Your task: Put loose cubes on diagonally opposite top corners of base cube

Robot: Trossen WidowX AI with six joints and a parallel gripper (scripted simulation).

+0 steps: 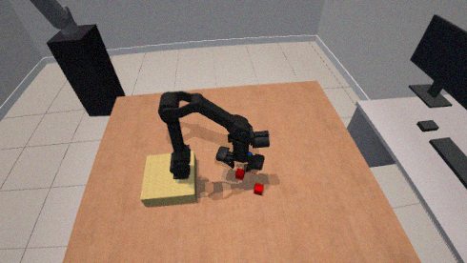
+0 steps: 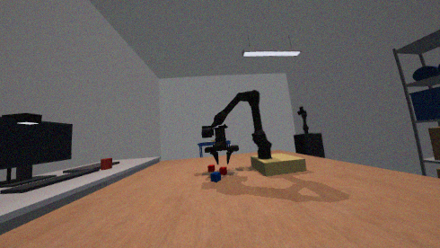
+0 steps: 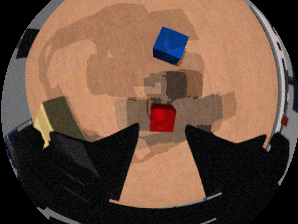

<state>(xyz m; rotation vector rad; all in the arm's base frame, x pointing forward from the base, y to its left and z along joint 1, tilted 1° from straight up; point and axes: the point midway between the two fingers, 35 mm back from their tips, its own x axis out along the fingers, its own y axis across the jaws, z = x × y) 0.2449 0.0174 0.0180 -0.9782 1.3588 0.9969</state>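
The blue cube lies 40 mm ahead of my gripper tip, 90 mm to the left of it and 30 mm below it.
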